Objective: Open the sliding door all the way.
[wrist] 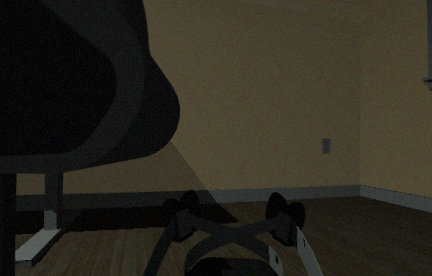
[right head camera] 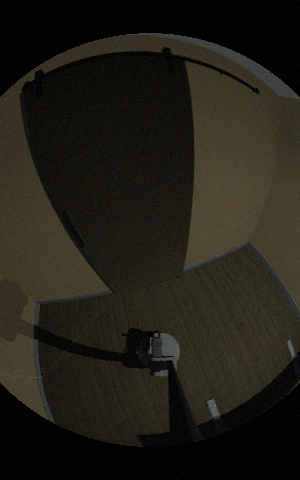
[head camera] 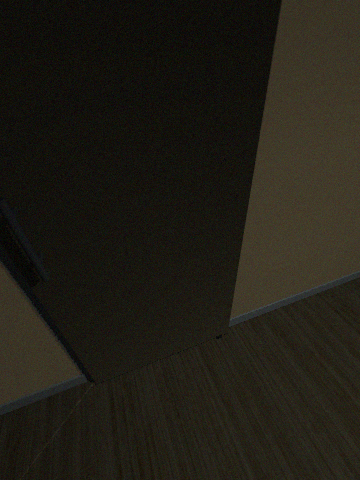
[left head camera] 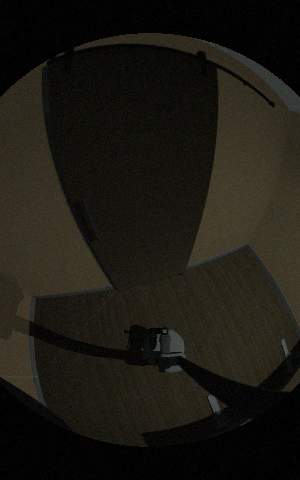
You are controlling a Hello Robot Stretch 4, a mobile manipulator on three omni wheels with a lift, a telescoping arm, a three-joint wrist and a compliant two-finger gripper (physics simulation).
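Frame: origin at the robot's base, x ahead, y up, z right, level; millimetres.
Seen in the pictures: gripper, between the fingertips: point(wrist: 232, 207) point(right head camera: 143, 366) point(left head camera: 150, 363).
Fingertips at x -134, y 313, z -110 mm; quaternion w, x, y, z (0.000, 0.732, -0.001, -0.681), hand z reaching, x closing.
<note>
A point is followed by its place in that frame.
The sliding door point(head camera: 150, 175) @(x 836, y 1235, z -54 mm) point(left head camera: 135, 150) @(x 809, y 1447, z -151 mm) point(right head camera: 115, 150) @(x 821, y 1487, z -109 mm) is a tall dark panel against a tan wall. It hangs by two hangers from a black rail point(left head camera: 240, 78) point(right head camera: 220, 72), which runs on past the door's right edge. A dark upright handle point(head camera: 20, 245) @(x 714, y 1080, z -493 mm) point(left head camera: 86, 220) @(x 713, y 1079, z -497 mm) point(right head camera: 74, 228) @(x 656, y 1125, z -442 mm) is near the door's left edge. A thin strip of trim shows along that left edge. My gripper point(wrist: 232, 207) @(x -134, y 313, z -110 mm) is open and empty, with its fingertips apart. It points at a wall and the floor, away from the door, which does not show in the wrist view.
White table feet point(left head camera: 214, 404) point(right head camera: 213, 408) point(wrist: 40, 245) stand on the wooden floor point(head camera: 250, 400) @(x 537, y -27, z 375 mm), at the lower right in both side head views. My round base point(left head camera: 176, 345) @(x 14, y 187, z 125 mm) point(right head camera: 171, 345) @(x 53, y 187, z 127 mm) is in front of the door. An outlet point(wrist: 326, 146) @(x -1977, y 367, z -970 mm) is on the wall near a room corner.
</note>
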